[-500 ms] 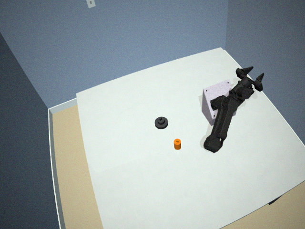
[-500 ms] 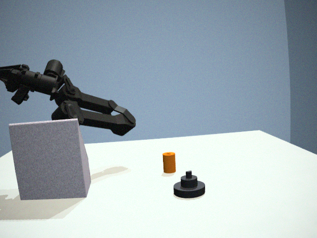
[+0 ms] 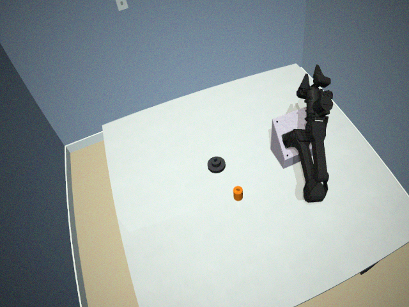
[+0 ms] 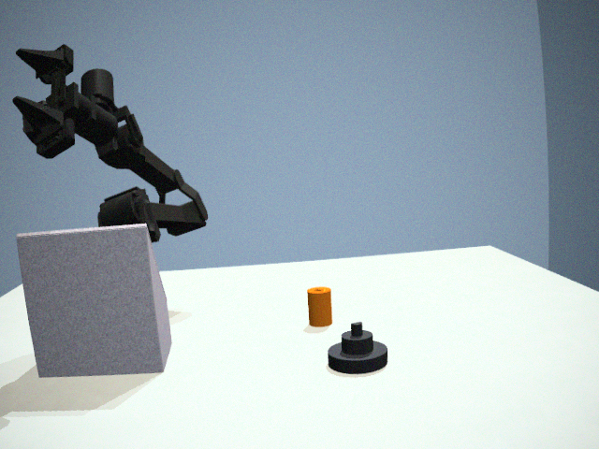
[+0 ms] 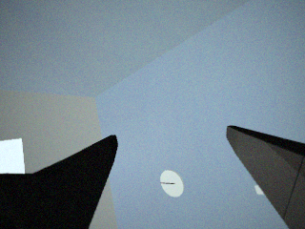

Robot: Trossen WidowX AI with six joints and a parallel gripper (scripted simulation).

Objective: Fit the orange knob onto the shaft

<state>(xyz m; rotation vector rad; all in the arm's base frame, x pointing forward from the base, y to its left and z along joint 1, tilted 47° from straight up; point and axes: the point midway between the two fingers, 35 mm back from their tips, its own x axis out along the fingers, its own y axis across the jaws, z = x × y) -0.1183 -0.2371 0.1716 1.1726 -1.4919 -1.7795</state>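
My gripper tip is now 430 mm short of the orange knob, 410 mm above it and 150 mm to the right of it. Round my gripper tip: dark round pedestal (450 mm ahead, 410 mm below, 50 mm to the right).
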